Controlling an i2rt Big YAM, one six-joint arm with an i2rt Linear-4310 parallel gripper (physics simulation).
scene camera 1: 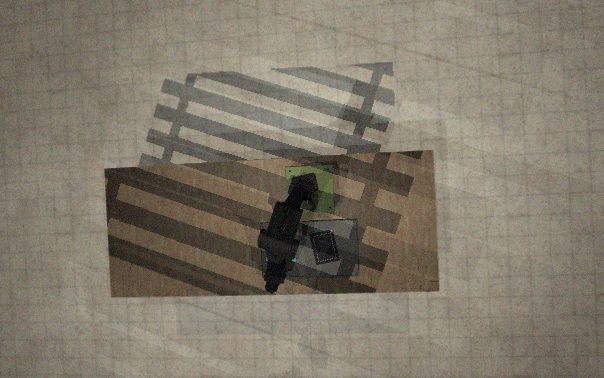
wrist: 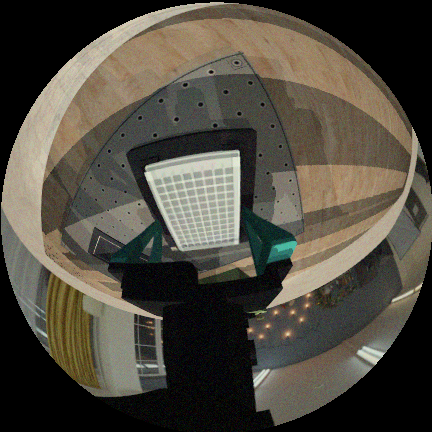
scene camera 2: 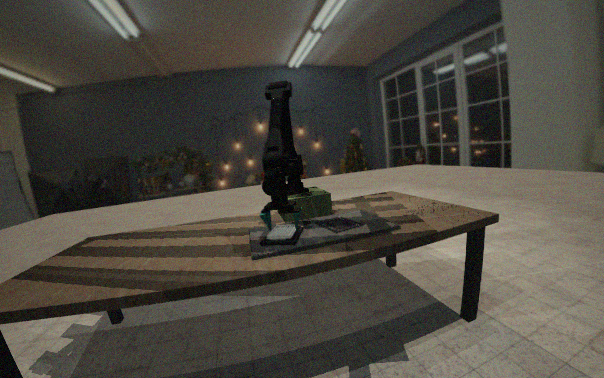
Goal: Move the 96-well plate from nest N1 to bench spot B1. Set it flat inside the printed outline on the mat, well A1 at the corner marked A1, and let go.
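Frame: origin at the arm's base, x ahead, y left, z up, level; metres.
Seen in the pictures: gripper, fingertip midpoint: (wrist: pixel 199 216) (scene camera 2: pixel 283 230); arm's base at its link origin: (scene camera 1: pixel 305 183) (scene camera 2: pixel 295 192).
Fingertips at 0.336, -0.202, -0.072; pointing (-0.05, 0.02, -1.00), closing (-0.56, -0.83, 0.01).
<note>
Offsets run from my fingertips to a thing's top centre, as dx, dy, dz. Level surfaces: height alone.
The white 96-well plate @(+0.002, -0.004, +0.003) (scene camera 2: pixel 281 231) (wrist: pixel 200 200) sits flat in the black nest @(+0.002, -0.004, -0.005) (scene camera 2: pixel 280 243) (wrist: pixel 192 141). The arm hides the plate in scene camera 1. My gripper (scene camera 1: pixel 280 260) (scene camera 2: pixel 282 223) (wrist: pixel 199 216) is open, its teal fingers spread on either side of the plate near its arm-side end, with nothing held. Whether the fingertips are above or level with the plate is hard to tell. The dark mat @(dz -0.021) (scene camera 1: pixel 325 246) (scene camera 2: pixel 340 224) (wrist: pixel 107 245) with a pale printed outline lies beside the nest. The A1 mark is too small to read.
A grey perforated board @(+0.008, +0.138, -0.022) (scene camera 1: pixel 350 230) (scene camera 2: pixel 372 220) (wrist: pixel 201 114) lies under the nest and mat. A green block (scene camera 1: pixel 325 201) (scene camera 2: pixel 318 202) stands behind the board near the arm's base. The wooden table @(dz -0.036) (scene camera 1: pixel 420 225) (scene camera 2: pixel 450 215) carries striped shadows.
</note>
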